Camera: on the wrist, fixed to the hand. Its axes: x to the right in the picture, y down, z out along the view.
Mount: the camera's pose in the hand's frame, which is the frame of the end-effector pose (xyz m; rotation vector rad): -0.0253 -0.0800 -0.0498 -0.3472 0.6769 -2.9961
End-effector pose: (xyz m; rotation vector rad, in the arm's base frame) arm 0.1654 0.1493 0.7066 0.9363 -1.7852 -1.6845
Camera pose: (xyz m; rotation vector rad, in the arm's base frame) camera 0.2304 0.1374 0.6348 -1.8935 -1.1139 0.6555
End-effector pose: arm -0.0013 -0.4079 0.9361 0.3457 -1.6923 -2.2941
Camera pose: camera 0.0337 -0.4209 0.8460 -1.6700 -0.5036 0.4360
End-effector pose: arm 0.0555 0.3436 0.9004 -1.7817 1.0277 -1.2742
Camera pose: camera 0.0186 0.3963 0.9738 0.7645 1.2006 1.0542
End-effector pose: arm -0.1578 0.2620 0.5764 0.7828 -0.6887 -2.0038
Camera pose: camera -0.1509 0.3137 0.4939 -0.9071 -1.0820 0.8933
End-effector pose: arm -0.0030 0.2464 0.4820 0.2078 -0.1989 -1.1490
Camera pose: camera -0.0704 0.2411 0.4117 -0.2905 -0.8200 1.9748
